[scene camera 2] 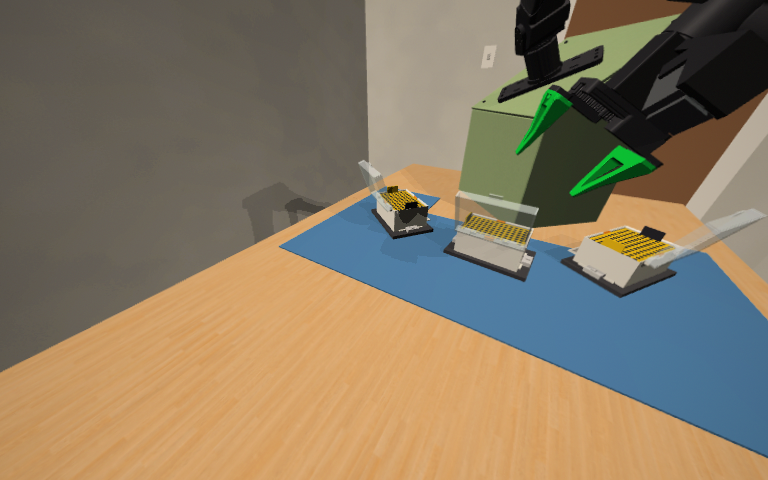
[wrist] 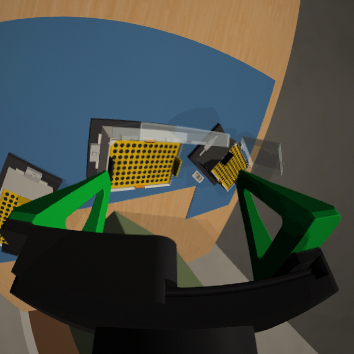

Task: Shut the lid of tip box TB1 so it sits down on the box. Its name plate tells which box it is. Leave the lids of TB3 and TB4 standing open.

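Frame: origin at the arm's base, x ahead, y left, z up, level; millimetres.
Seen in the pictures: gripper, fingertip midpoint: (scene camera 2: 543,174) (wrist: 173,177); arm's base at its link origin: (scene camera 2: 545,79).
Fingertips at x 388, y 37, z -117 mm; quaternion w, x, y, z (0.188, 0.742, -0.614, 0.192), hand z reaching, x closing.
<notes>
Offsets run from my fingertips to a thing's top centre. "spot": to the spot under its first point. Level surfaces: height alone.
TB1, the middle tip box {83 mm back, 41 mm right, 126 mm down} (scene camera 2: 489,249) (wrist: 145,162), holds a yellow perforated rack; its clear lid {spot: 15 mm ahead, 30 mm right, 49 mm down} (scene camera 2: 509,206) (wrist: 185,135) stands open, upright. TB3, the far box {123 mm back, 260 mm right, 126 mm down} (scene camera 2: 403,217) (wrist: 231,167), has its lid {spot: 26 mm back, 299 mm right, 52 mm down} (scene camera 2: 370,174) (wrist: 265,154) tilted open. A small white plate {spot: 165 mm back, 226 mm right, 190 mm down} (wrist: 198,176) lies beside it, its print too small to read. TB4 {145 mm back, 165 mm left, 126 mm down} (scene camera 2: 606,260) (wrist: 27,189) stands on the other side of TB1, its lid (scene camera 2: 713,234) leaning open outward. My gripper (scene camera 2: 544,173) (wrist: 173,177) is open and empty, above and apart from the boxes. In the wrist view its left finger overlaps TB1's near corner.
A large green cabinet (scene camera 2: 498,158) (wrist: 120,222) stands behind the boxes, with a black mount (scene camera 2: 552,73) above it. The boxes stand on a blue mat {192 mm down} (scene camera 2: 453,300) (wrist: 50,65) on a wooden table {195 mm down} (scene camera 2: 283,367). A dark grey wall (scene camera 2: 169,113) borders the table beyond TB3.
</notes>
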